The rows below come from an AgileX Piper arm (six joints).
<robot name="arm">
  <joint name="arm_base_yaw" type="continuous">
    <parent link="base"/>
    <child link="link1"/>
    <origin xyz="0 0 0.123" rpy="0 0 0"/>
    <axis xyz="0 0 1"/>
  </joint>
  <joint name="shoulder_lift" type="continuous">
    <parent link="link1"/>
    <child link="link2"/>
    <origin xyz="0 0 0" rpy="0 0 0"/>
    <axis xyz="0 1 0"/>
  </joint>
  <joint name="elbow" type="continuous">
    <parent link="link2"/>
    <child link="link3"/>
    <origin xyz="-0.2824 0 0.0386" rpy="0 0 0"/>
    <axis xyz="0 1 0"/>
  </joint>
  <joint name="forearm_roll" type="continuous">
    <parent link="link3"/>
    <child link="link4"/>
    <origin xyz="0.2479 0 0.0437" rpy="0 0 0"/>
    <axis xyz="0.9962 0 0.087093"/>
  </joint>
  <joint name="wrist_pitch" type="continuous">
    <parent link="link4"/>
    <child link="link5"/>
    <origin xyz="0 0 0" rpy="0 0 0"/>
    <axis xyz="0 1 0"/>
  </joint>
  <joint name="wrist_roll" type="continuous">
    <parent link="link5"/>
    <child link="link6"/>
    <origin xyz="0.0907 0 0.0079" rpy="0 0 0"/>
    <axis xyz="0.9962 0 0.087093"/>
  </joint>
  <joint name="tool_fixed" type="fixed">
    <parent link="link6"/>
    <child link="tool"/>
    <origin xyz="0 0 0" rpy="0 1.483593 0"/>
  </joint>
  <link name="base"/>
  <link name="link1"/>
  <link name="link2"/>
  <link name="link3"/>
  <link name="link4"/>
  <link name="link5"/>
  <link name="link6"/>
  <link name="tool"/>
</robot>
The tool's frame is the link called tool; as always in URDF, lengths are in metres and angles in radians. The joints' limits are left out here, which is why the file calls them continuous.
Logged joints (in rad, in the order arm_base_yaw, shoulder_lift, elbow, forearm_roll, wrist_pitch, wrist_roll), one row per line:
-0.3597, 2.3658, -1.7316, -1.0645, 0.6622, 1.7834
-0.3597, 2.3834, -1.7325, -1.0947, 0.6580, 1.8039
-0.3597, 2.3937, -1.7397, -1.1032, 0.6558, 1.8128
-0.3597, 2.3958, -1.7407, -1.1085, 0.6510, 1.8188
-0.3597, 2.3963, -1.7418, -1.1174, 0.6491, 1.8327
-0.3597, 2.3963, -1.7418, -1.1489, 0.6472, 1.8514
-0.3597, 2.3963, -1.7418, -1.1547, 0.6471, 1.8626
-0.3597, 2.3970, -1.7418, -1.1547, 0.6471, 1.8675
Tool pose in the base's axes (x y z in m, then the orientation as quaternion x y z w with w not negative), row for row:
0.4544, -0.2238, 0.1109, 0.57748, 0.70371, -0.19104, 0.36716
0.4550, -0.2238, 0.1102, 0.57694, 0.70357, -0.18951, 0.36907
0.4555, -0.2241, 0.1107, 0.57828, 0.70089, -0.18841, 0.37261
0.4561, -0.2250, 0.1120, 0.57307, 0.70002, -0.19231, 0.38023
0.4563, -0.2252, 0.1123, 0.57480, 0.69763, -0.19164, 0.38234
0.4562, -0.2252, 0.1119, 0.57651, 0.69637, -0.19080, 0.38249
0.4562, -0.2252, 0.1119, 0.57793, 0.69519, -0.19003, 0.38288
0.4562, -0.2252, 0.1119, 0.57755, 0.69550, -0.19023, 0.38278
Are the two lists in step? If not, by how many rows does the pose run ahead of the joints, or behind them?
The pose runs 2 rows ahead of the joints: the pose in row i belongs to the joints in row i + 2.
